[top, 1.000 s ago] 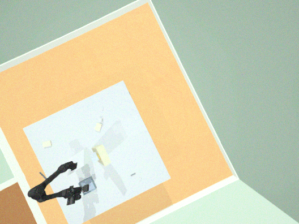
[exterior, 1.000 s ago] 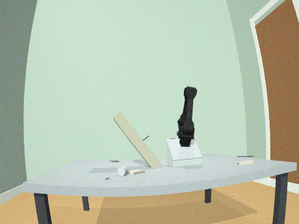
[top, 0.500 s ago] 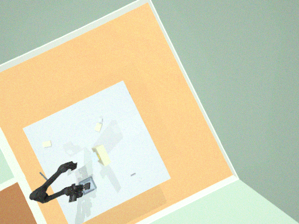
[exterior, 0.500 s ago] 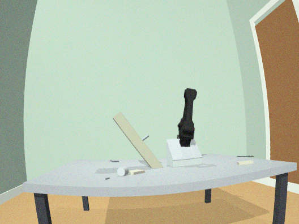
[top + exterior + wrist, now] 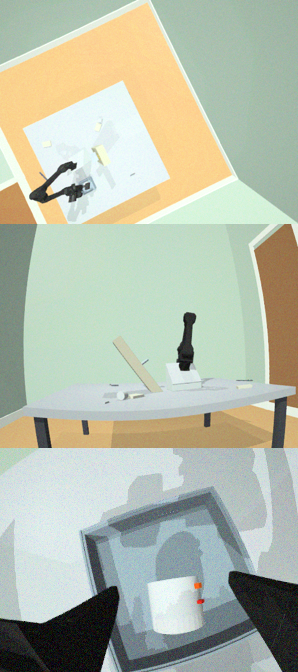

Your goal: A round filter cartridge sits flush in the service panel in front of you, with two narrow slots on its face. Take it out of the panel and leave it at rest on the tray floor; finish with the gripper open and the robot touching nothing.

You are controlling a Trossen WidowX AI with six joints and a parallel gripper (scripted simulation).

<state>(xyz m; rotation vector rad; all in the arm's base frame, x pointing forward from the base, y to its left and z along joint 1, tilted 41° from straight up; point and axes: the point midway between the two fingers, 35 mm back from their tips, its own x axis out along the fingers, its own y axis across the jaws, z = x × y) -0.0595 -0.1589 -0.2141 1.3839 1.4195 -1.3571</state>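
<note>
My gripper tip is now 2 cm to the right of the round white filter cartridge and 2 cm above it. From my gripper tip the other things lie so: grey square tray: 4 cm below, 1 cm to the right; then beige service panel: 38 cm ahead, 27 cm to the left, 14 cm above.
</note>
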